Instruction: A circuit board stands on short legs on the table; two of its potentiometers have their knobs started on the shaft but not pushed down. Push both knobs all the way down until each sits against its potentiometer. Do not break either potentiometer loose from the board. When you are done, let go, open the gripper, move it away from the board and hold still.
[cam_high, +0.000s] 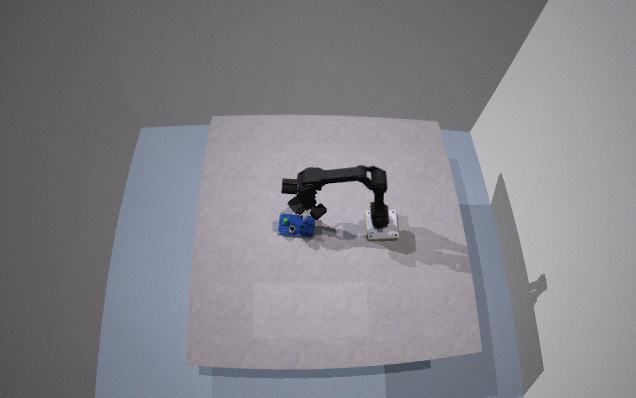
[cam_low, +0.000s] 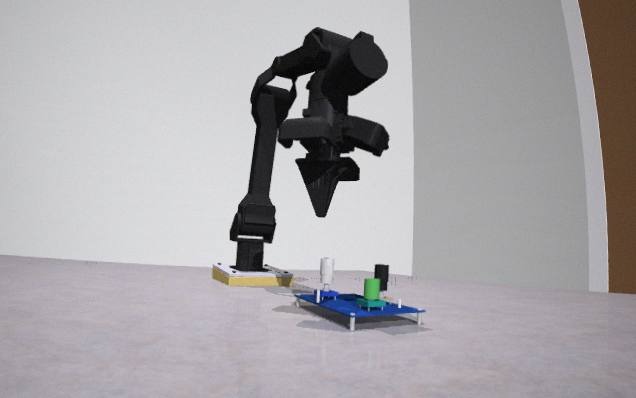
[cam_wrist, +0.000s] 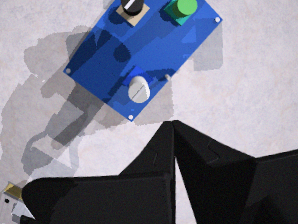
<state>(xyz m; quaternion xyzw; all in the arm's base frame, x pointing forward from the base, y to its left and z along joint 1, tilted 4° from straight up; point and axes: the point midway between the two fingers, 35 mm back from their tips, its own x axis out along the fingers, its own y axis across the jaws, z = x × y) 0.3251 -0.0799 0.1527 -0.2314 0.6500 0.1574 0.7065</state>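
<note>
Now: the potentiometer knob 2 cm to the left of my gripper tip and 7 cm below it.
</note>
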